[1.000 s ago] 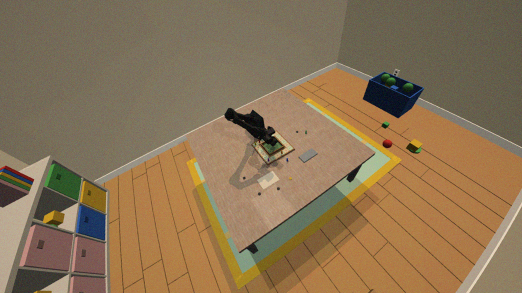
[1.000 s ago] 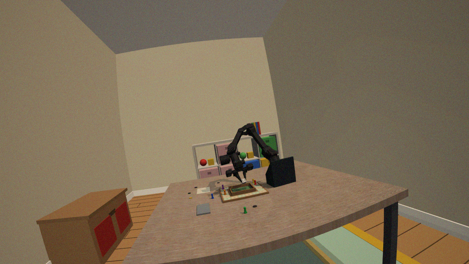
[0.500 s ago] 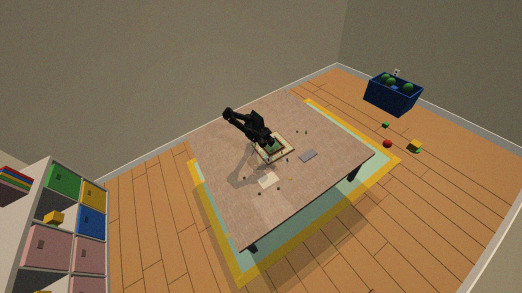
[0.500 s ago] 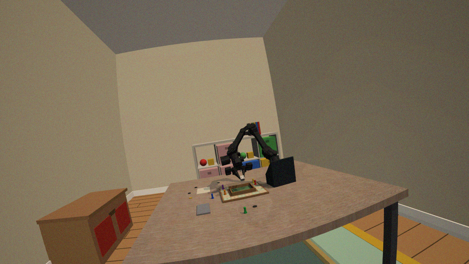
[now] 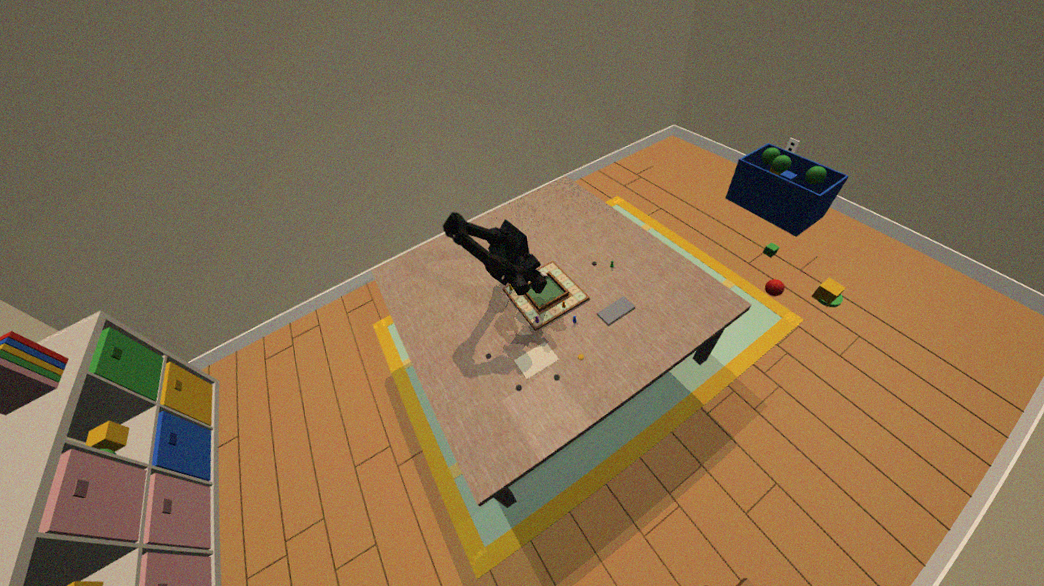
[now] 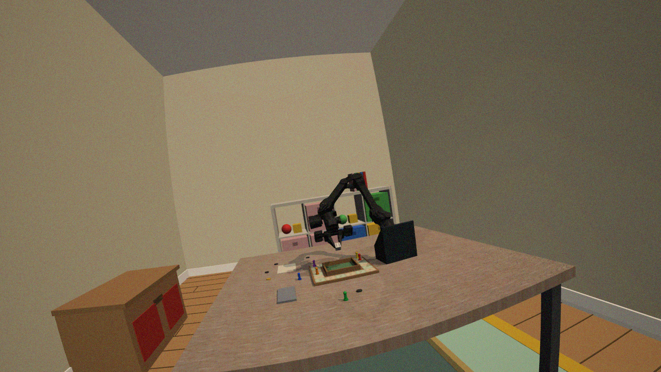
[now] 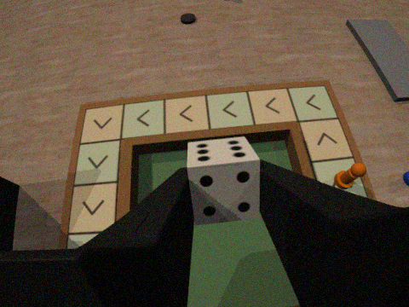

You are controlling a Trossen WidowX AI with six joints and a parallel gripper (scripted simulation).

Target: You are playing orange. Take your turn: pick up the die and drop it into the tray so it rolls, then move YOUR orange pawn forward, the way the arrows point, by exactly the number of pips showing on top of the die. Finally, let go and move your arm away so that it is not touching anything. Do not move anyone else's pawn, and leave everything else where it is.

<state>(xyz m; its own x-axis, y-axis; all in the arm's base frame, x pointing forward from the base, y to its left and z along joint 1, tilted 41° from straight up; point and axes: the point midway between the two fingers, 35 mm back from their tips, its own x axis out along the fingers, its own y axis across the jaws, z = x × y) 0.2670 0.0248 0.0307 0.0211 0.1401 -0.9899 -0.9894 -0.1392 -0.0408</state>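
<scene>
Right now the white die is right at my gripper tip. The rest, counted from my gripper tip: orange pawn: 11 cm ahead, 9 cm below, 3 cm to the left; yellow pawn: 12 cm to the right, 10 cm behind, 9 cm below; green tray: 11 cm below.
</scene>
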